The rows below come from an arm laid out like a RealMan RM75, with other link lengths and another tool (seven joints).
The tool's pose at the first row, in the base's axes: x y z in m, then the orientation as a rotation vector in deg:
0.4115, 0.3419, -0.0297, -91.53, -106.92, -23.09
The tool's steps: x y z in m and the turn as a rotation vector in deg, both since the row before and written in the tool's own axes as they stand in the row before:
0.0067, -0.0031, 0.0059, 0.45, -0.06, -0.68
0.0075, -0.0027, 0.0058, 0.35, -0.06, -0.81
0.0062, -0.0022, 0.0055, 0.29, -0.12, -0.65
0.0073, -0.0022, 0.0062, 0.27, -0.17, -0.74
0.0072, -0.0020, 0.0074, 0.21, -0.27, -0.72
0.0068, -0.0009, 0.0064, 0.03, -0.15, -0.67
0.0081, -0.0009, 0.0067, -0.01, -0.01, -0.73
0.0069, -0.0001, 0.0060, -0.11, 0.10, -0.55
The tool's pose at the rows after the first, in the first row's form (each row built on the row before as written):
0.4066, 0.3499, -0.0293, -90.67, -107.52, -22.90
0.4019, 0.3585, -0.0284, -89.75, -108.23, -22.86
0.3977, 0.3660, -0.0281, -89.04, -108.85, -22.77
0.3932, 0.3747, -0.0277, -88.28, -109.58, -22.70
0.3884, 0.3840, -0.0283, -87.62, -110.37, -22.61
0.3849, 0.3927, -0.0286, -87.06, -111.04, -22.77
0.3810, 0.4025, -0.0283, -86.40, -111.65, -23.09
0.3782, 0.4112, -0.0284, -85.92, -112.03, -23.51

